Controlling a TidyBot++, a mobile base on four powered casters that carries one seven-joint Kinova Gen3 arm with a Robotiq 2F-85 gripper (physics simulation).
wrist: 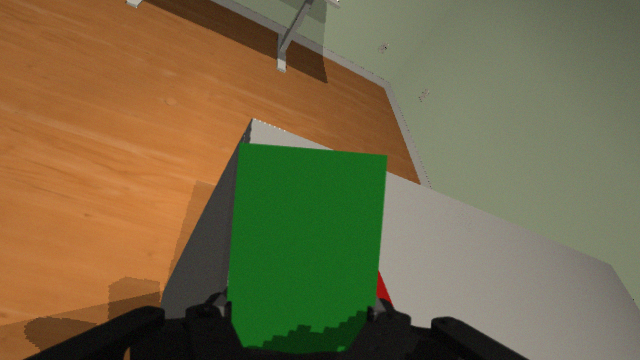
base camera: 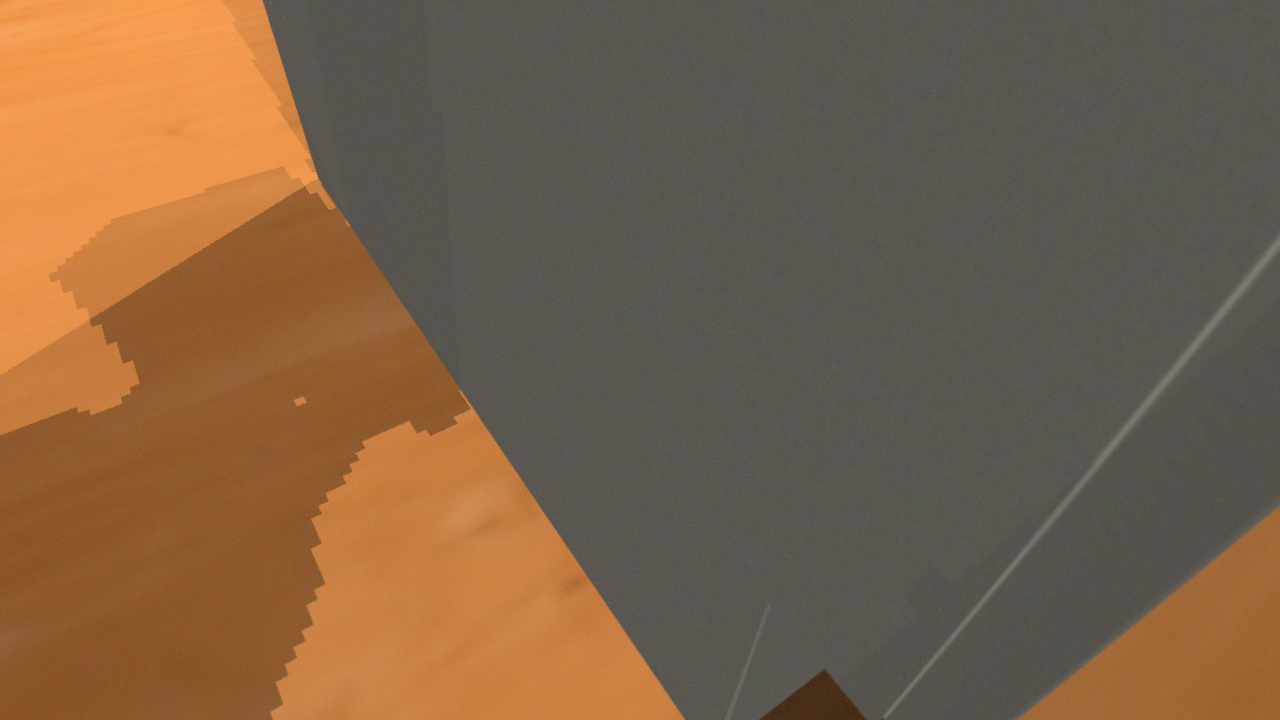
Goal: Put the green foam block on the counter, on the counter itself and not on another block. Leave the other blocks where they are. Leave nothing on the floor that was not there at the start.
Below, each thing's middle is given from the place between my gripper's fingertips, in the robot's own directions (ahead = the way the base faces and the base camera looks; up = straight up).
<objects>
The green foam block (wrist: pixel 306 233) is 1 cm ahead of my hand, 2 cm to the left of it and 2 cm above it.
</objects>
